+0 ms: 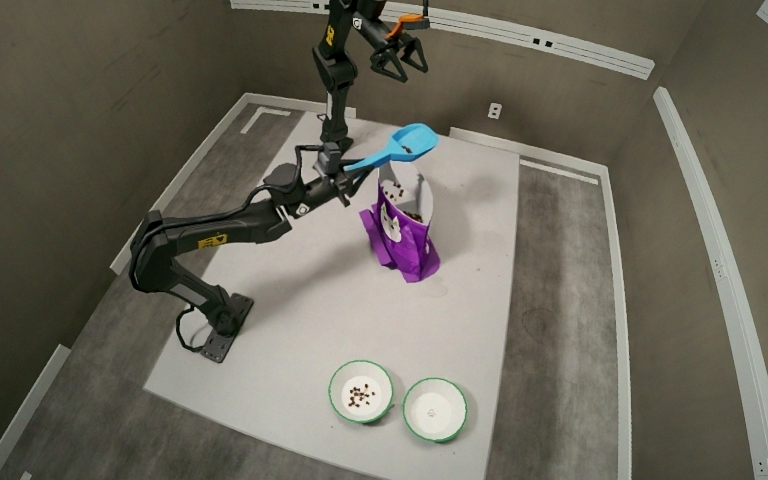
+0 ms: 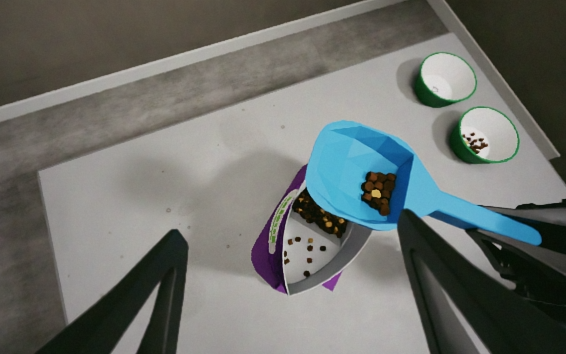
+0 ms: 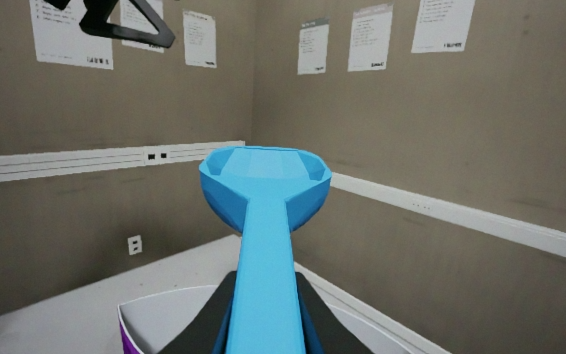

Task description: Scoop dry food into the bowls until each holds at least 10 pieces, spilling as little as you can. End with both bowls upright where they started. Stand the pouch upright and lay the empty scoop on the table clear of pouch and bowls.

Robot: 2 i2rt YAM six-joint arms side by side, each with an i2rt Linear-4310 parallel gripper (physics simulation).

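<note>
The blue scoop is held above the open purple pouch, with a small pile of brown pieces in it. My right gripper is shut on the scoop's handle. The pouch stands upright with dry food inside. One bowl, green-rimmed, holds several pieces. The other bowl, beside it, looks empty. Both are upright. My left gripper is open and empty, high above the table beyond the pouch.
The white table bears both arms' bases, the pouch and the bowls. The bowls are near its front edge, well apart from the pouch. Walls surround the table, with a strip of grey floor at the right.
</note>
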